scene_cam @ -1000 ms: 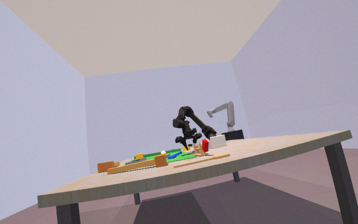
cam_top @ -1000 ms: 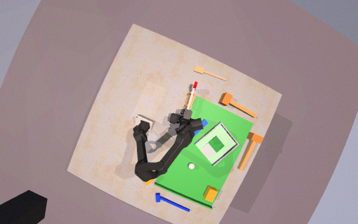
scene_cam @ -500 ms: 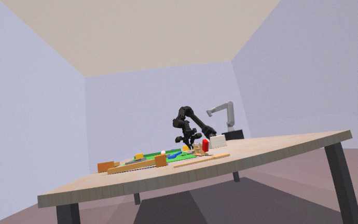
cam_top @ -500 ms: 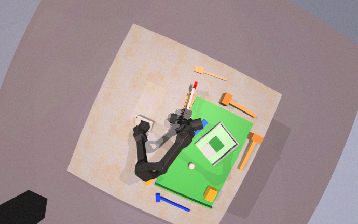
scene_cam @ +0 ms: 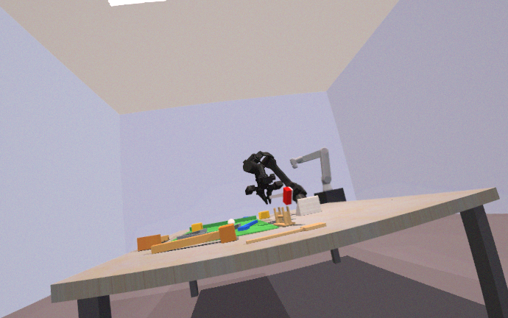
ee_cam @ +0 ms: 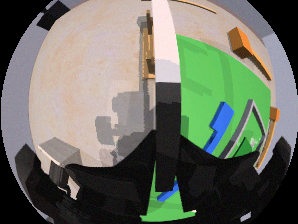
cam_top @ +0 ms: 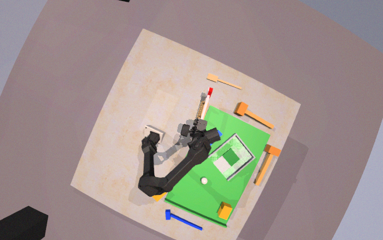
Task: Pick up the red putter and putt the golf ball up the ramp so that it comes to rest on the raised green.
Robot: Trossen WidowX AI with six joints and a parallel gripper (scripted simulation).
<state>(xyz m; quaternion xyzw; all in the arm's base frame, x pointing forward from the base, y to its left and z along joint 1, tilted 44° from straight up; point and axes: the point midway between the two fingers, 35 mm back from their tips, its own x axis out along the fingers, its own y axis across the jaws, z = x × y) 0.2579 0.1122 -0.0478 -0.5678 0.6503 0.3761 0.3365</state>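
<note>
Now: gripper tip 1 cm past the red putter, 11 cm to the right of it and 2 cm below it. From my gripper tip the other things lie so: white golf ball 15 cm ahead, 32 cm to the right, 7 cm below.
</note>
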